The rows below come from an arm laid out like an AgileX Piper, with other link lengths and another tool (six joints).
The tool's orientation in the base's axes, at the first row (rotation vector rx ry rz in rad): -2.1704 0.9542 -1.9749
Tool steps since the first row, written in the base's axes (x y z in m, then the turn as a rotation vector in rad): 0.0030 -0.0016 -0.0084 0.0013 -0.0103 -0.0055; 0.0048 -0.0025 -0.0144 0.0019 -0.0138 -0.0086; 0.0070 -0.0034 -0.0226 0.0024 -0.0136 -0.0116; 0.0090 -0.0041 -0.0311 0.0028 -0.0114 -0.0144; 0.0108 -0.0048 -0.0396 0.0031 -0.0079 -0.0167; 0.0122 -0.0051 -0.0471 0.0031 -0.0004 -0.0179
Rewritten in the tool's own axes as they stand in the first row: -0.0067 0.0037 0.0048 0.0000 0.0102 0.0059; -0.0116 0.0064 0.0079 -0.0011 0.0141 0.0082; -0.0184 0.0098 0.0117 -0.0039 0.0151 0.0091; -0.0256 0.0132 0.0153 -0.0074 0.0143 0.0092; -0.0328 0.0168 0.0187 -0.0110 0.0124 0.0087; -0.0393 0.0197 0.0215 -0.0156 0.0069 0.0062
